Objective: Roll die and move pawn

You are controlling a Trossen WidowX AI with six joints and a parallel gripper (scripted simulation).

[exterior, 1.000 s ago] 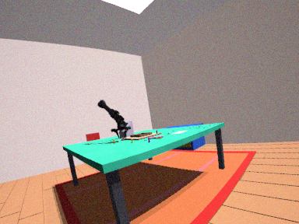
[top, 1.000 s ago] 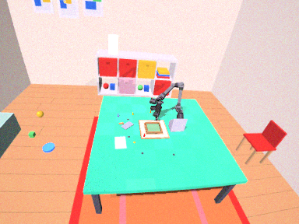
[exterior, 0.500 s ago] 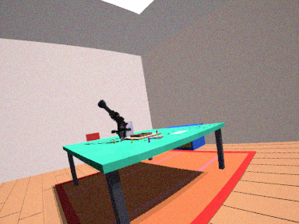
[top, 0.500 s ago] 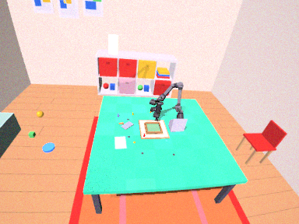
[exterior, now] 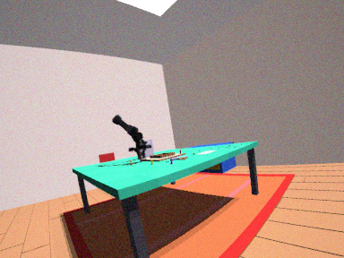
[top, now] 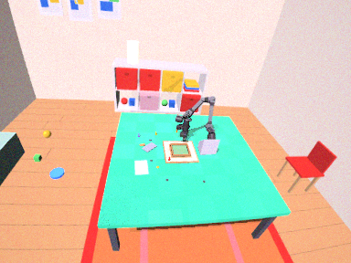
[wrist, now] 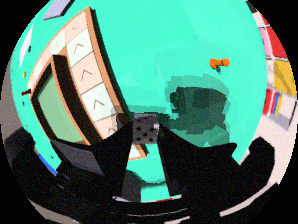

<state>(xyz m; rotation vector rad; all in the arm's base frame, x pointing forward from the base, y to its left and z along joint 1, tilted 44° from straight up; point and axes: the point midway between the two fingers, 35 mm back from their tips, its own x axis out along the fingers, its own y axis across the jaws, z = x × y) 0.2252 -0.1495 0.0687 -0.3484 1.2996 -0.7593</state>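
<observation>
The red pawn lies 29 cm to the left of my gripper tip and 15 cm ahead of it. From my gripper tip the other things lie so: green dice tray (17 cm to the left, 5 cm ahead, 2 cm below); then die (right at my gripper tip); then grey card (32 cm ahead, 14 cm to the left, 2 cm below).
</observation>
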